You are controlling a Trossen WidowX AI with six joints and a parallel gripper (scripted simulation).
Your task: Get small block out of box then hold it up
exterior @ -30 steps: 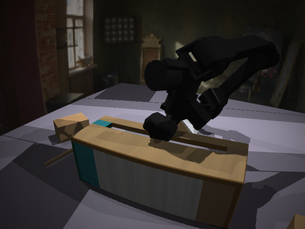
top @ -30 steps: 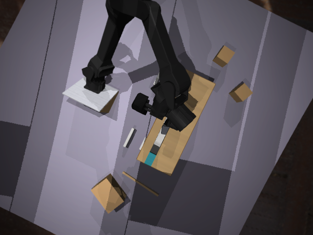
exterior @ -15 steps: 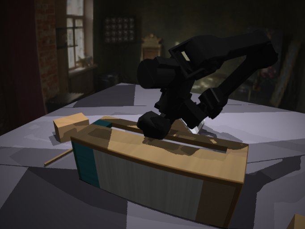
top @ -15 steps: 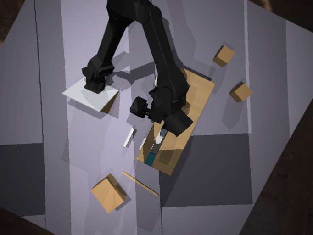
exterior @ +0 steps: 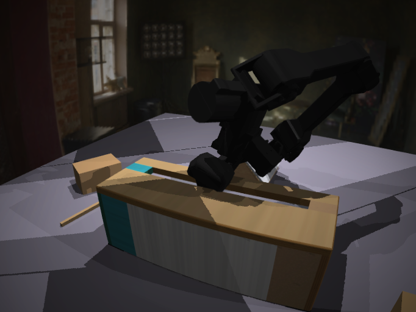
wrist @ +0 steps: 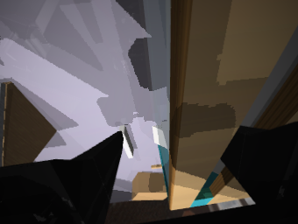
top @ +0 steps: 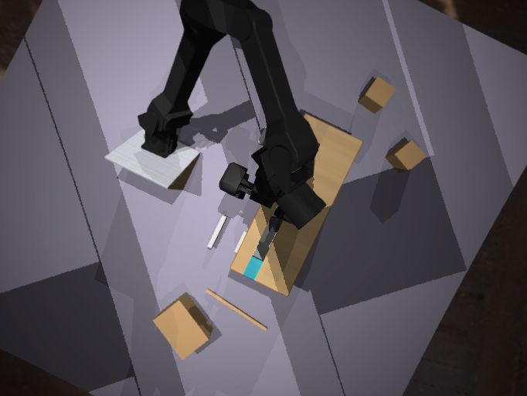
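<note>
Now: gripper tip 40 mm short of the wooden box, 30 mm to the right of it and 20 mm above it. Round my gripper tip: thin wooden stick: 60 mm ahead, 280 mm to the right, 80 mm below; wooden block: 50 mm behind, 360 mm to the right, 60 mm below.
</note>
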